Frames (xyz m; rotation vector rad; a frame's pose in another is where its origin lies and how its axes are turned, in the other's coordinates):
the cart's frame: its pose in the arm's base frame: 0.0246 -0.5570 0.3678 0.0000 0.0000 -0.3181
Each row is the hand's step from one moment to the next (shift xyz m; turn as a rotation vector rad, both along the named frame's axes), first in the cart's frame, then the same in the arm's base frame.
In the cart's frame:
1: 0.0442 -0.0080 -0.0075 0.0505 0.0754 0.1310
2: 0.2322 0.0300 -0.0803 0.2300 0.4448 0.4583
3: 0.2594 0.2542 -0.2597 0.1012 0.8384 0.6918
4: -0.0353 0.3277 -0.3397 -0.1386 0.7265 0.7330
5: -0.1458 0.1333 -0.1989 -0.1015 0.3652 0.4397
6: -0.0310 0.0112 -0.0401 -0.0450 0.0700 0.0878
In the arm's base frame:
1: 0.0395 -0.0214 -0.0075 0.0715 0.0558 0.1310
2: 0.2299 -0.0441 -0.0803 0.3576 0.3505 0.4583
3: 0.3259 0.1603 -0.2597 0.3583 0.7647 0.6918
4: 0.0690 0.3223 -0.3397 0.0956 0.7334 0.7330
5: -0.0968 0.1722 -0.1989 0.0178 0.3786 0.4397
6: -0.0259 0.0203 -0.0401 -0.0208 0.0806 0.0878

